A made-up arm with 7 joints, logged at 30 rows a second.
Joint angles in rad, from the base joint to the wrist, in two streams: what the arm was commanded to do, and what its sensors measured. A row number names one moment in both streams.
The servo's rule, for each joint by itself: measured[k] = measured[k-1] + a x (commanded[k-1-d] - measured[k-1]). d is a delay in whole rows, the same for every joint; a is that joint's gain. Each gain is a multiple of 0.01, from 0.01 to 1. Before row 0 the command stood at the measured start. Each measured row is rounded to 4 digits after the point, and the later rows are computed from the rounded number. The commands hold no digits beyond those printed.
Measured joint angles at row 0:
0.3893 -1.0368 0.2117 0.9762 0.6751 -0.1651 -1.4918
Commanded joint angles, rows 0 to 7:
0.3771 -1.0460 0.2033 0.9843 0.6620 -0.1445 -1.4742
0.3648 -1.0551 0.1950 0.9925 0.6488 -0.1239 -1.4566
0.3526 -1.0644 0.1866 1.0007 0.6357 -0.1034 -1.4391
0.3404 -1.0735 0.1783 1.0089 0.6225 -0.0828 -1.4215
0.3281 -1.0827 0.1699 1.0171 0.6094 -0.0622 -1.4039
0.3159 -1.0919 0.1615 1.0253 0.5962 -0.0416 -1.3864
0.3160 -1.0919 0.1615 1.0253 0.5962 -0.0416 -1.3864
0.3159 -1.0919 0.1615 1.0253 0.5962 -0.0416 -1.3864
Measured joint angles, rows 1 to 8:
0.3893 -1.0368 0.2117 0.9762 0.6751 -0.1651 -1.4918
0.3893 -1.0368 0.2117 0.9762 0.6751 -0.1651 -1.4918
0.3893 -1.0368 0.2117 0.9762 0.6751 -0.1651 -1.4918
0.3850 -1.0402 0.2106 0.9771 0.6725 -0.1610 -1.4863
0.3779 -1.0457 0.2086 0.9788 0.6678 -0.1536 -1.4771
0.3690 -1.0526 0.2057 0.9812 0.6614 -0.1436 -1.4653
0.3590 -1.0603 0.2021 0.9842 0.6536 -0.1314 -1.4517
0.3482 -1.0686 0.1979 0.9878 0.6448 -0.1176 -1.4369
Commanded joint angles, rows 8 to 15:
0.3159 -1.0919 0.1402 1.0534 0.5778 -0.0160 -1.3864
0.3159 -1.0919 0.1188 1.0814 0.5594 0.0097 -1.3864
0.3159 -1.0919 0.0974 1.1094 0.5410 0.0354 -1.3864
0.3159 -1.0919 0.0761 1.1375 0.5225 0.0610 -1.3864
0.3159 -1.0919 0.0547 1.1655 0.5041 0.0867 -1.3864
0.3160 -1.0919 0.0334 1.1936 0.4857 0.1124 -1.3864
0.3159 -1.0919 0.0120 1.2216 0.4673 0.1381 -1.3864
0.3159 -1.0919 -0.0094 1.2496 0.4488 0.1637 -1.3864
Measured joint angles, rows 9 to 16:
0.3369 -1.0772 0.1932 0.9919 0.6351 -0.1024 -1.4212
0.3296 -1.0826 0.1891 0.9956 0.6273 -0.0902 -1.4104
0.3248 -1.0860 0.1855 0.9989 0.6211 -0.0805 -1.4030
0.3217 -1.0882 0.1796 1.0049 0.6124 -0.0676 -1.3979
0.3197 -1.0896 0.1717 1.0133 0.6018 -0.0521 -1.3943
0.3184 -1.0905 0.1620 1.0239 0.5896 -0.0346 -1.3919
0.3175 -1.0910 0.1508 1.0364 0.5762 -0.0155 -1.3902
0.3169 -1.0913 0.1383 1.0506 0.5618 0.0049 -1.3890

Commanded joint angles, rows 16 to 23:
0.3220 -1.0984 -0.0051 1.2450 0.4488 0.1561 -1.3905
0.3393 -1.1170 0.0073 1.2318 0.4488 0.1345 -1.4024
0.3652 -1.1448 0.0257 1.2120 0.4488 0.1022 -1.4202
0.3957 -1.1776 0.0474 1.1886 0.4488 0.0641 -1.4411
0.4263 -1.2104 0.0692 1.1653 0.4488 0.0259 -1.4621
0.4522 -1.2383 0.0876 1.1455 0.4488 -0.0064 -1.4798
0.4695 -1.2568 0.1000 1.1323 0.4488 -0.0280 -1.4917
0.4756 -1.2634 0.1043 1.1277 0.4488 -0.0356 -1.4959
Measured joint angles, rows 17 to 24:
0.3166 -1.0915 0.1247 1.0663 0.5466 0.0264 -1.3882
0.3164 -1.0916 0.1100 1.0834 0.5307 0.0487 -1.3876
0.3162 -1.0917 0.0945 1.1017 0.5143 0.0717 -1.3872
0.3182 -1.0942 0.0816 1.1175 0.5012 0.0886 -1.3882
0.3256 -1.1026 0.0719 1.1301 0.4907 0.0978 -1.3926
0.3395 -1.1182 0.0659 1.1391 0.4823 0.0987 -1.4012
0.3592 -1.1402 0.0635 1.1445 0.4756 0.0918 -1.4136
0.3827 -1.1662 0.0642 1.1468 0.4702 0.0786 -1.4286

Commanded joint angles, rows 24 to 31:
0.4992 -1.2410 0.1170 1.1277 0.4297 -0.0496 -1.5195
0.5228 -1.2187 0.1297 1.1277 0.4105 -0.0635 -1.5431
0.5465 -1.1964 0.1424 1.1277 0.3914 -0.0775 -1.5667
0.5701 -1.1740 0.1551 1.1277 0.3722 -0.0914 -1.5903
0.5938 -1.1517 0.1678 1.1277 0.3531 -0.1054 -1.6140
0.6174 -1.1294 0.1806 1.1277 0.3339 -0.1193 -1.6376
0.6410 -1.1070 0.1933 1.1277 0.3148 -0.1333 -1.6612
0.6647 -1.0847 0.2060 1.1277 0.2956 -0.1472 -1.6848
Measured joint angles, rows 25 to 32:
0.4070 -1.1929 0.0672 1.1467 0.4659 0.0616 -1.4445
0.4289 -1.2165 0.0715 1.1451 0.4625 0.0437 -1.4591
0.4452 -1.2339 0.0758 1.1432 0.4598 0.0278 -1.4705
0.4641 -1.2365 0.0812 1.1415 0.4538 0.0123 -1.4857
0.4846 -1.2299 0.0875 1.1400 0.4451 -0.0029 -1.5035
0.5063 -1.2175 0.0946 1.1386 0.4344 -0.0178 -1.5231
0.5286 -1.2014 0.1025 1.1374 0.4220 -0.0325 -1.5439
0.5514 -1.1830 0.1110 1.1363 0.4082 -0.0471 -1.5656

